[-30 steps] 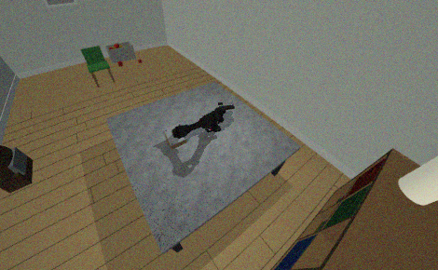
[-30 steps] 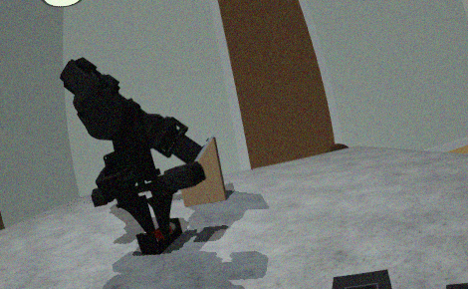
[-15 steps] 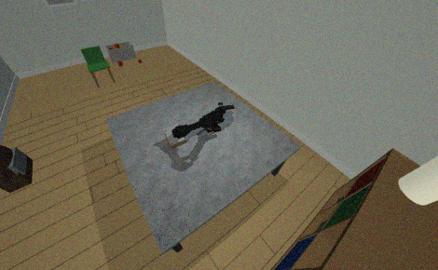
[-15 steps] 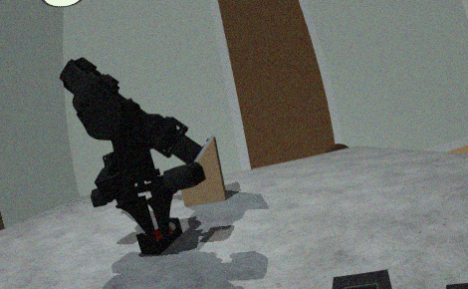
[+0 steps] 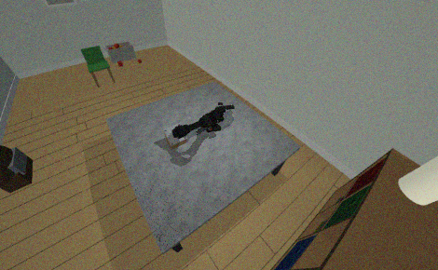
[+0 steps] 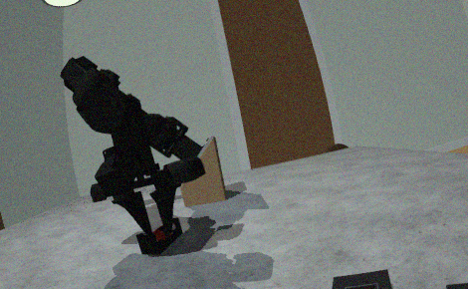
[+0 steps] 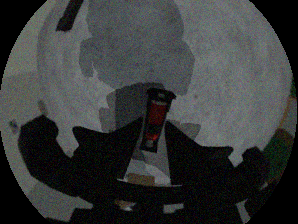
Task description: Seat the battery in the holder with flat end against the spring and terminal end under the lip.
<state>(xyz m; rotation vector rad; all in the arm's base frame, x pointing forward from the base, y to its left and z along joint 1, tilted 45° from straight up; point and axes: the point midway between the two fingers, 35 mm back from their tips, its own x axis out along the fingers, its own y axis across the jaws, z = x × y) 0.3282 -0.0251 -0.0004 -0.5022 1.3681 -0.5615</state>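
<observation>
My gripper tip is right at the battery.
</observation>
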